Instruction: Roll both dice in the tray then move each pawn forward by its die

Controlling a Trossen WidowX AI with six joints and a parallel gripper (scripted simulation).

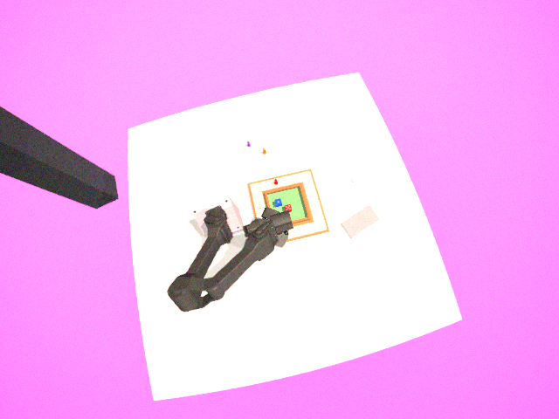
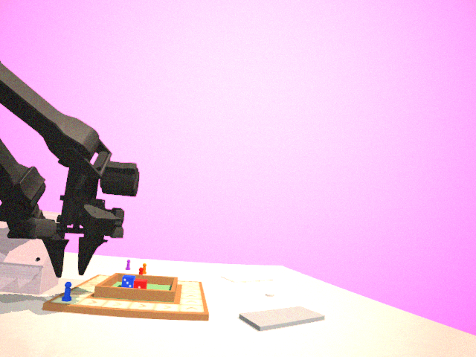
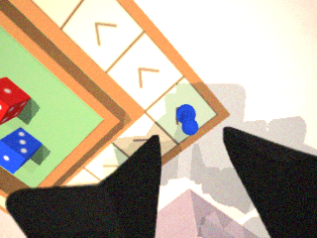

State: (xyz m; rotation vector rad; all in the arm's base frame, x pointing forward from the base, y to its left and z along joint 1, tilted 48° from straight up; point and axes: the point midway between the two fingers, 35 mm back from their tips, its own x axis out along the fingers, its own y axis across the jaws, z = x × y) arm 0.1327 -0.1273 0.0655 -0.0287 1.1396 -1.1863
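Right now the blue pawn is 3 cm below my gripper tip. Round my gripper tip: red pawn (13 cm ahead, 21 cm to the left, 3 cm below); flat grey slab (39 cm ahead, 9 cm to the right, 5 cm below); green floor (13 cm ahead, 9 cm to the left, 5 cm below).
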